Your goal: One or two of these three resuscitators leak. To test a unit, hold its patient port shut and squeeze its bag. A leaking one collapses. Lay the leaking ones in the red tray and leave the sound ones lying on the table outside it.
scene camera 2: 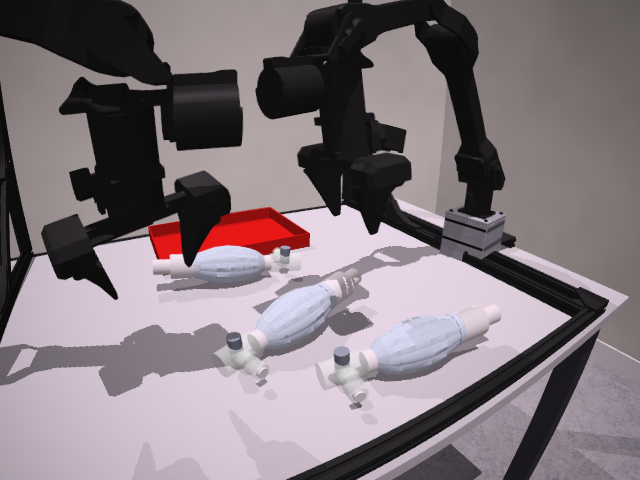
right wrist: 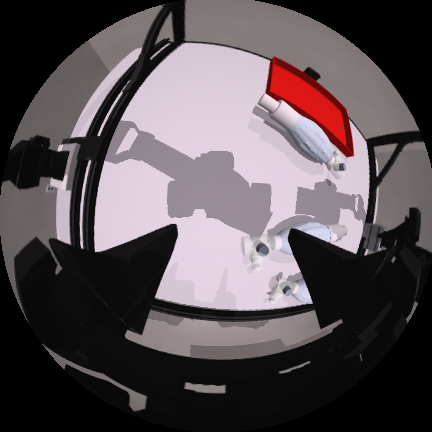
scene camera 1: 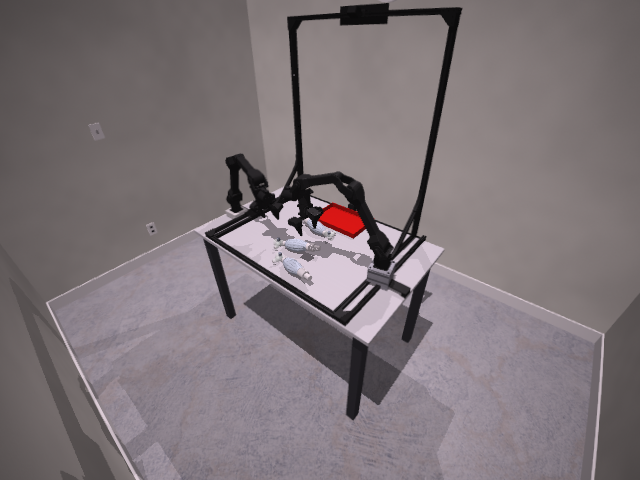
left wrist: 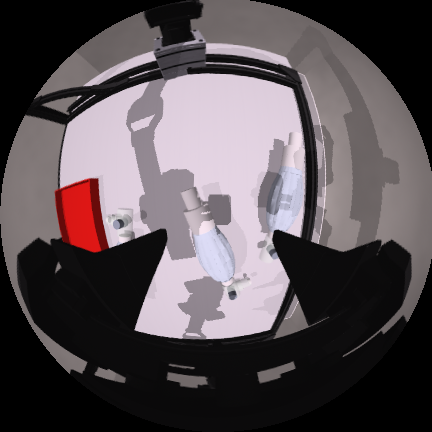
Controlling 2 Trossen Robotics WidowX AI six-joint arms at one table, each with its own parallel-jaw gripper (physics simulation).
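Three pale blue-bagged resuscitators lie on the table outside the red tray. The back one lies close beside the tray; its valve end shows in the left wrist view. The middle one and the front one have full, rounded bags. My left gripper is open and empty above the table. My right gripper is open and empty, left of the resuscitators.
A black rail frame edges the table, with a tall black gantry behind it. The left arm's base stands at the right side. Both arms' shadows fall on the table.
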